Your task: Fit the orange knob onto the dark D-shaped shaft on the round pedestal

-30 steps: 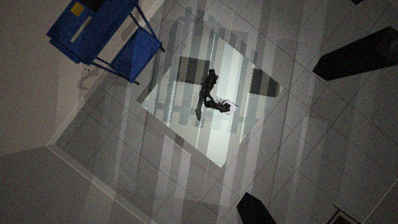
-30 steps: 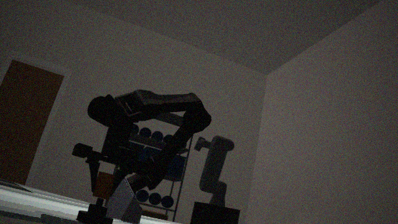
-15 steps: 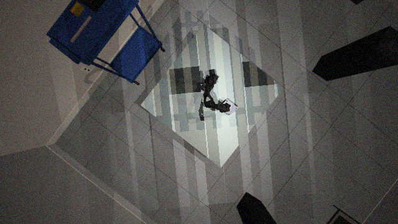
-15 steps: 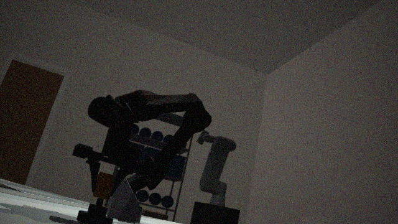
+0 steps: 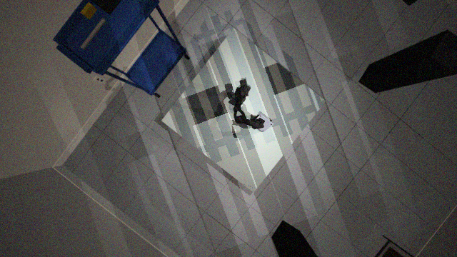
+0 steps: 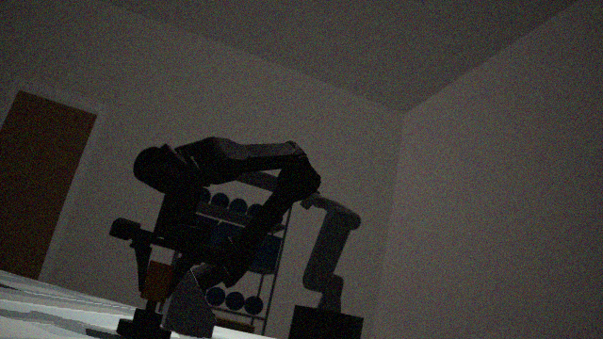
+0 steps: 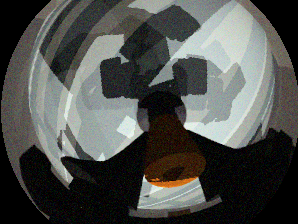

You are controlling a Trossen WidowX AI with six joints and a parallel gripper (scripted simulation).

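My gripper tip is now 2 cm below the orange knob. From my gripper tip the other things lie so: dark round pedestal: 4 cm below.
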